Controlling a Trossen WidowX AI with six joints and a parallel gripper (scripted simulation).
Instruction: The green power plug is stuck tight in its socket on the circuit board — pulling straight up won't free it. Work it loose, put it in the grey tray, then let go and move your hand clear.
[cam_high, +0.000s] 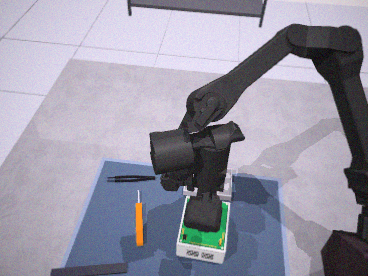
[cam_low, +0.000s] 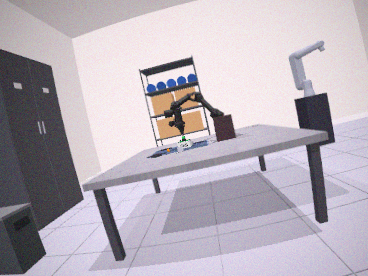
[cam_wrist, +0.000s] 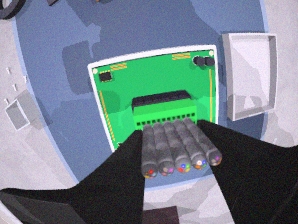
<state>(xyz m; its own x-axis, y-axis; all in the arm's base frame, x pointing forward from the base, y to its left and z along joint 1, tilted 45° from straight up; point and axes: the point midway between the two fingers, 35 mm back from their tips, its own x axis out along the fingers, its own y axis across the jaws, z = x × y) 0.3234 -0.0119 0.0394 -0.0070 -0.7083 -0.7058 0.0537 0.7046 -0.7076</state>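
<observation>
Right now the green power plug is 20 mm below my gripper tip. The rest, counted from my gripper tip: blue mat 100 mm below, 50 mm ahead; dark bar 220 mm ahead, 120 mm to the left, 100 mm below.
</observation>
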